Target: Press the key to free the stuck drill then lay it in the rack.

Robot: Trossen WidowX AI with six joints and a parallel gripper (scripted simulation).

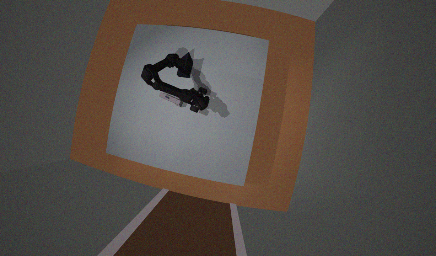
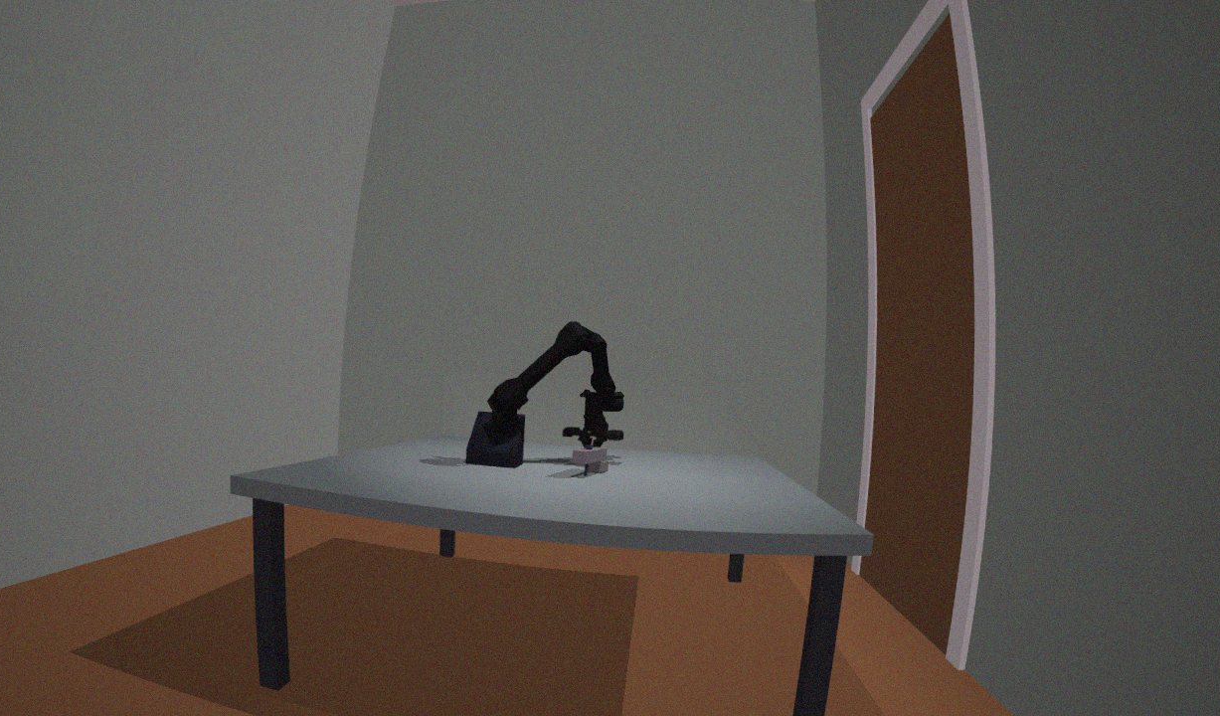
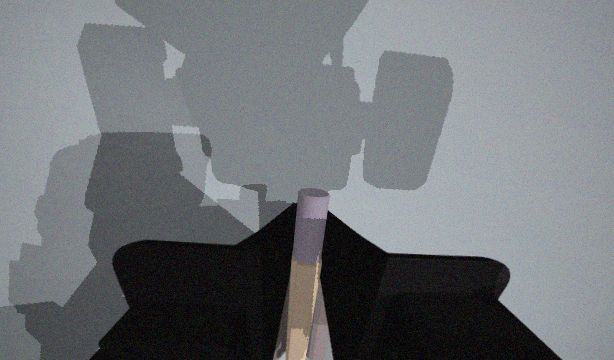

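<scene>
Now: gripper tip 40 mm to the left of the drill, 40 mm below it and 10 mm past it. Round my gripper tip: rack: 50 mm to the right, 20 mm behind, 10 mm above.
</scene>
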